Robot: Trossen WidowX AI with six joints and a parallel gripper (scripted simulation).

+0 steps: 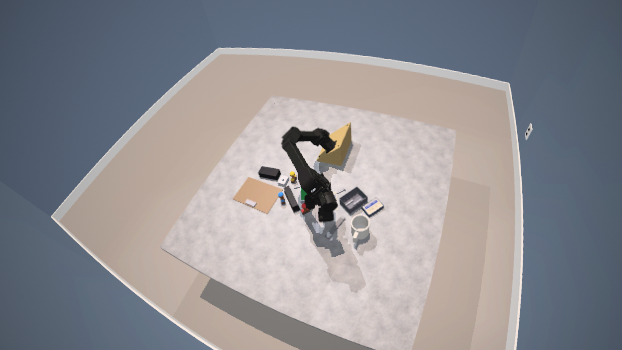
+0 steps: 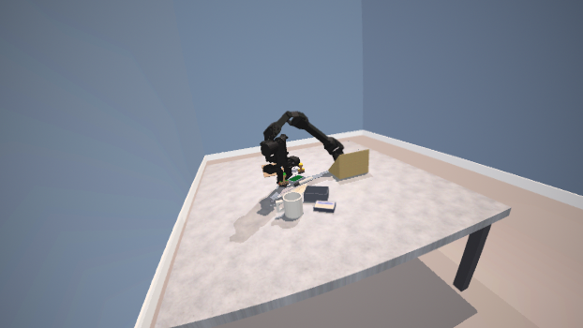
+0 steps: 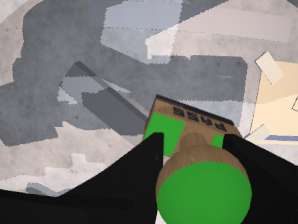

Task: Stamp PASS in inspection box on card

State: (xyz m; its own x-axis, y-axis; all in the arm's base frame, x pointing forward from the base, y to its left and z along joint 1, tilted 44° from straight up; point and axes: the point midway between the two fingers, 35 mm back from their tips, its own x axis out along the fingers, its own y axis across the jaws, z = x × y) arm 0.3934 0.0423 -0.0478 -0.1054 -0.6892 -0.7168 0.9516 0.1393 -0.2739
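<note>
Right now the cream card is 11 cm behind my gripper tip, 2 cm to the right of it and 9 cm below it. From my gripper tip the other things lie so: red stamp: 3 cm behind, 12 cm to the right, 7 cm below; then green stamp: right at my gripper tip; then white mug: 4 cm ahead, 15 cm to the left, 5 cm below.
</note>
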